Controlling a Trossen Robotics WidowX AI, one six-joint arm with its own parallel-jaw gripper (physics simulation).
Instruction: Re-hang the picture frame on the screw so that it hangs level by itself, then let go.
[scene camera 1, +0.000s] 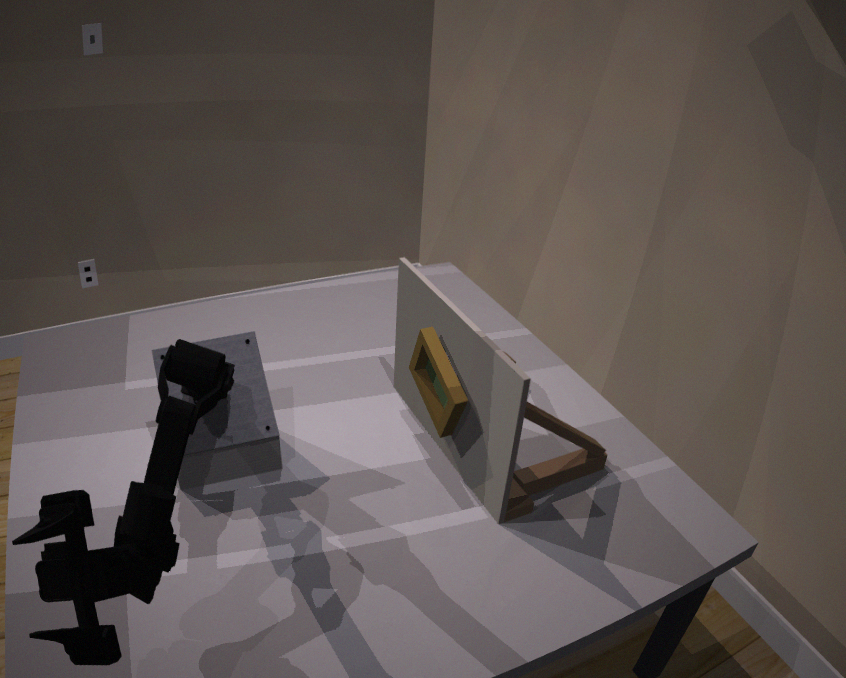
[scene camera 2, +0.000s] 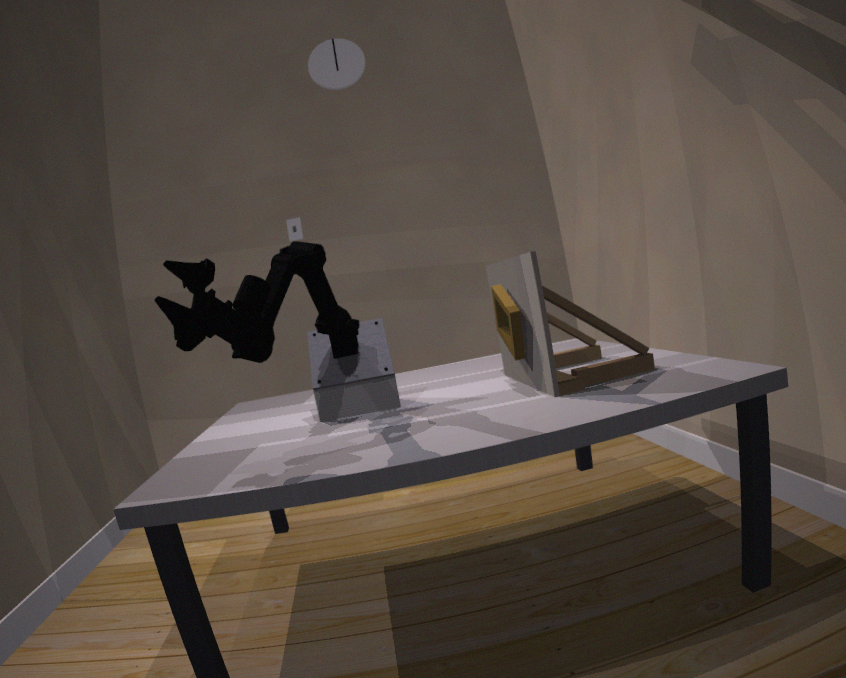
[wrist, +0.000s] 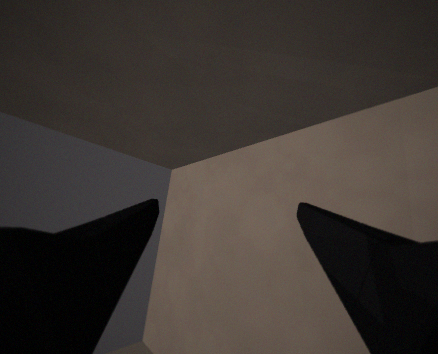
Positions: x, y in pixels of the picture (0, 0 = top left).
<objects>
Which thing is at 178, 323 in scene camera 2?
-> The gripper.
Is the gripper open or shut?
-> Open.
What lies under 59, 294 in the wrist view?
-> The gripper.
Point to the gripper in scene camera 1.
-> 23, 589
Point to a picture frame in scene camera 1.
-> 430, 366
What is the gripper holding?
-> Nothing.
</objects>
